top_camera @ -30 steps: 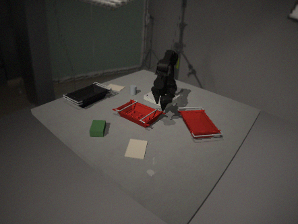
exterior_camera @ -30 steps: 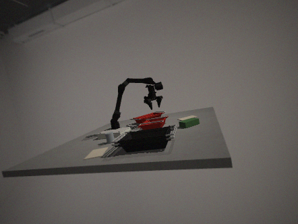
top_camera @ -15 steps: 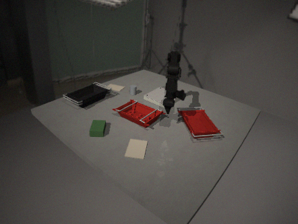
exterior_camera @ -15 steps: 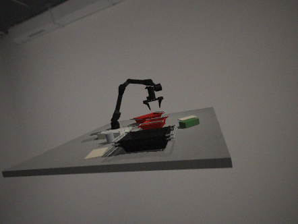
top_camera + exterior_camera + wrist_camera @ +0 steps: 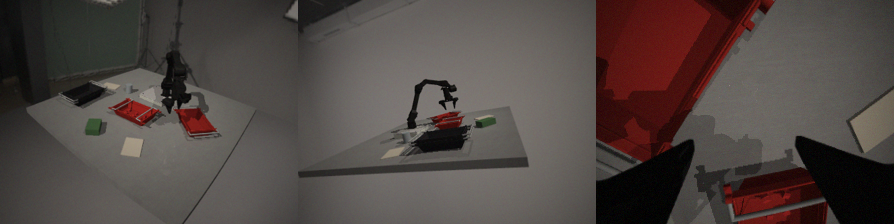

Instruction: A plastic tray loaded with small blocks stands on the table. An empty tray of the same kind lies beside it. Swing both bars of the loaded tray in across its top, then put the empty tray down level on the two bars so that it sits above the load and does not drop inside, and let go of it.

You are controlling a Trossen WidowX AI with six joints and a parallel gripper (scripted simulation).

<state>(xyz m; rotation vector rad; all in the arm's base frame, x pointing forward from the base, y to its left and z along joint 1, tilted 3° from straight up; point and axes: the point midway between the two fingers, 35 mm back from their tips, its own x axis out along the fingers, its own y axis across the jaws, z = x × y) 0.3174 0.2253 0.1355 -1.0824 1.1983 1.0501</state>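
The red tray is 11 cm to the left of my gripper tip, 10 cm behind it and 7 cm below it. From my gripper tip the other things lie so: green block (36 cm to the right, 32 cm ahead, 10 cm below); grey cylinder (52 cm to the right, 23 cm behind, 8 cm below).
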